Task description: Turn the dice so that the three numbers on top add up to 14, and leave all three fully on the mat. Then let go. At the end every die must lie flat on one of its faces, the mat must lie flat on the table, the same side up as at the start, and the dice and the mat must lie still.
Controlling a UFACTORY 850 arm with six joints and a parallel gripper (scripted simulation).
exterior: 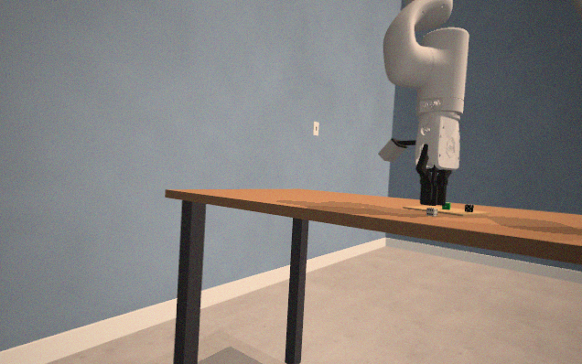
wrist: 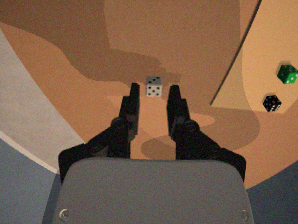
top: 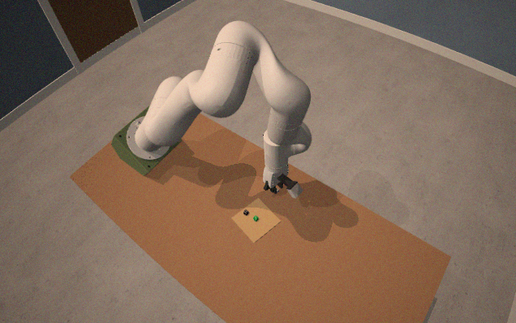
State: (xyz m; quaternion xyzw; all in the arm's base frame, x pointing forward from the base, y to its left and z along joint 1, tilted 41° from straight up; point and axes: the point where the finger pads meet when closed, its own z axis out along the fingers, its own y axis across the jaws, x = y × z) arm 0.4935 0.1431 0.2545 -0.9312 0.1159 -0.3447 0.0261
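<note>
Now: hand 3 cm above the white die. The rest, counted from my hand: black die 5 cm behind, 15 cm to the right, 3 cm below; then green die 15 cm to the right, 3 cm below; then mat 15 cm to the right, 4 cm below.
</note>
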